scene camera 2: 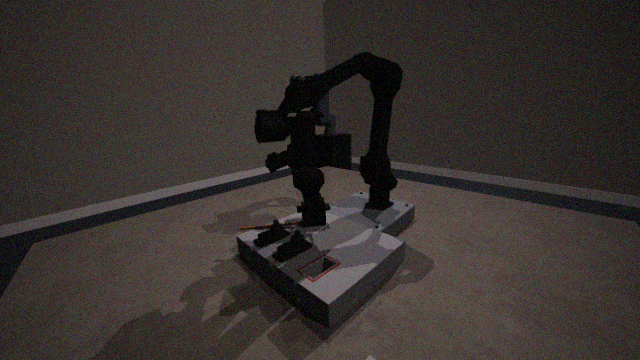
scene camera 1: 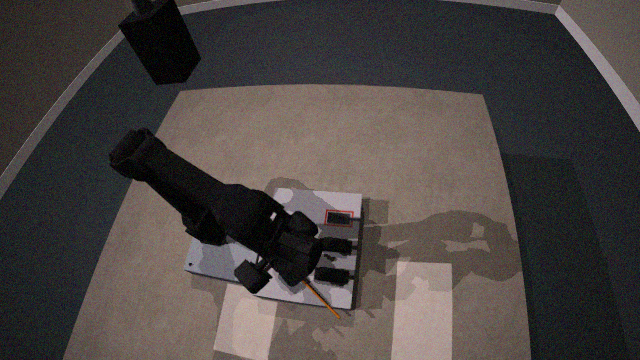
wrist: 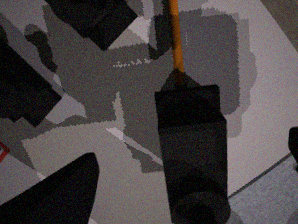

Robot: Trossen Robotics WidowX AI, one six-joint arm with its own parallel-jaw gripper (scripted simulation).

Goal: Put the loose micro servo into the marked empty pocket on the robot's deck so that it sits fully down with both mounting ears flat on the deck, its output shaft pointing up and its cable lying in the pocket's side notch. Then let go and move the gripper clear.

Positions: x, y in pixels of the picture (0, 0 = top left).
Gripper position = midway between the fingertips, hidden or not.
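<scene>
Gripper visible: scene camera 2 [306, 203], scene camera 1 [285, 262], the wrist view [192, 150].
</scene>
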